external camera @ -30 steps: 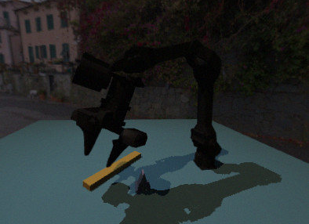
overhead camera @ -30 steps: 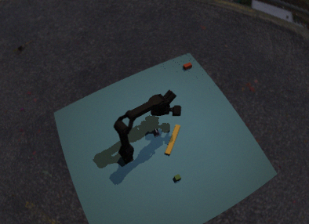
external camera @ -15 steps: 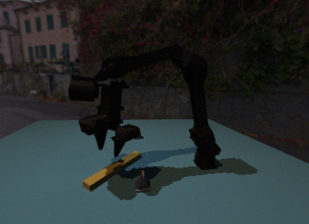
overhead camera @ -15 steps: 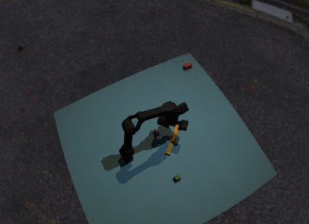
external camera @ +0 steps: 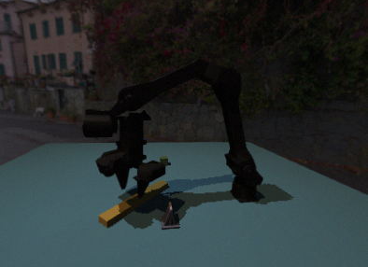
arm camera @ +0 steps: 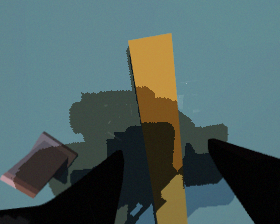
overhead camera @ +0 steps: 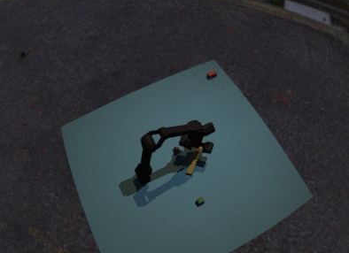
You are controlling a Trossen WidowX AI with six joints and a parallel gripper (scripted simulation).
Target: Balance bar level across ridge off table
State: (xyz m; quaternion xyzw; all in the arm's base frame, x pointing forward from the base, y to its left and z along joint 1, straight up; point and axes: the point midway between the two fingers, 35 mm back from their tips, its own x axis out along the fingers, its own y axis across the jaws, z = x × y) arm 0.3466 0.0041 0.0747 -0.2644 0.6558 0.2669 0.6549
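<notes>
My gripper tip is now 2 cm past the yellow bar, 2 cm to the left of it and 3 cm above it. From my gripper tip the other things lie so: orange-red block 39 cm ahead, 50 cm to the left, 2 cm below; small green cube 12 cm behind, 28 cm to the right, 2 cm below.
</notes>
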